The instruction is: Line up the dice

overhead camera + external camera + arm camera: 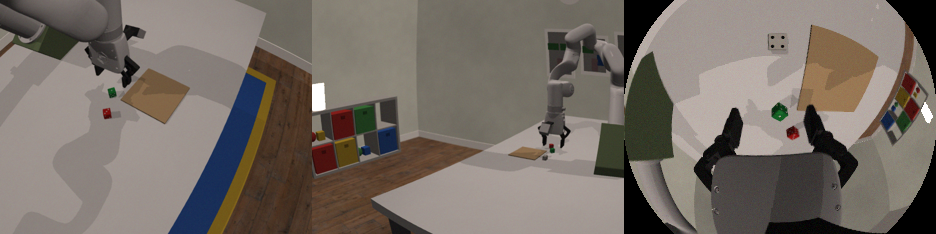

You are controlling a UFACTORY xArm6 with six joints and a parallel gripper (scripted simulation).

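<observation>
The green die lies 4 cm below my hand, 3 cm to the right of it and 1 cm ahead of it. From my hand the other things lie so: red die: 9 cm to the right, 4 cm below, 3 cm ahead; tan mat: 12 cm ahead, 5 cm below, 3 cm to the left; white die: 8 cm to the left, 4 cm below, 1 cm ahead.
</observation>
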